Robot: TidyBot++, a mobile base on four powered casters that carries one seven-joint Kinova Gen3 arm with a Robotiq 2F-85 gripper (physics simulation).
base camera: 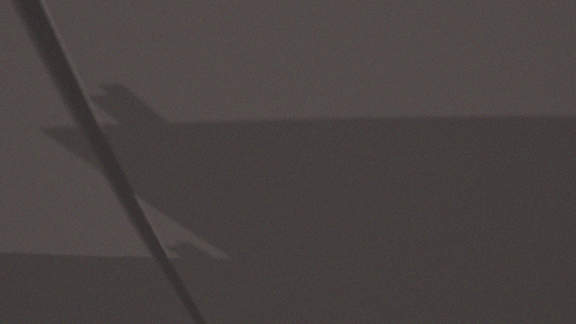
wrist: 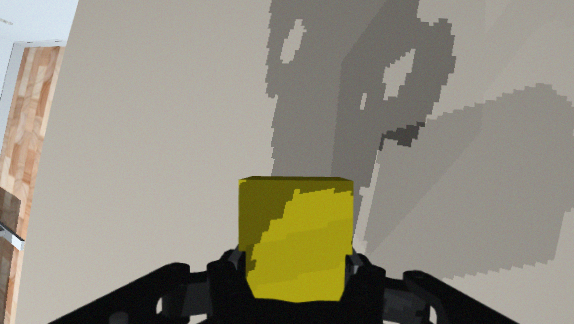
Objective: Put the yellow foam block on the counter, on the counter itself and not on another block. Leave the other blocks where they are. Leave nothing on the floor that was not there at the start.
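Frame: origin at the arm's base, x ahead, y up, z right, level; centimetres.
Seen in the pictures: gripper, fingertip midpoint: [wrist: 294, 259].
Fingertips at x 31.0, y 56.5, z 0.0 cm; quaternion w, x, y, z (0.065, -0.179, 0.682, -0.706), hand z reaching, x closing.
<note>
Offsets run from my fingertips to a thing's top centre. "pt": to the spot under its first point. Level surfaces: height alone.
The yellow foam block @(dy +3.4, dx +0.1, dz +0.4 cm) [wrist: 300, 235] is between the fingers of my gripper [wrist: 294, 259], low in the middle of the wrist view. My gripper is shut on it, one finger at each side. Behind the block spreads the pale beige counter top @(dy -5.1 cm) [wrist: 150, 125], with grey shadows across it. The block's lower part is hidden by the gripper, and how high it is over the counter I cannot tell. The other blocks do not show in either view.
In the wrist view the counter's edge runs down the left side, with wooden floor @(dy -96.2 cm) [wrist: 31, 115] beyond it and a brown front with a metal handle [wrist: 11, 236] at the lower left. The base camera faces a dark grey surface [base camera: 375, 210] with a slanting dark seam @(pt dy -66.6, dx -14.7, dz -4.4 cm) [base camera: 116, 172].
</note>
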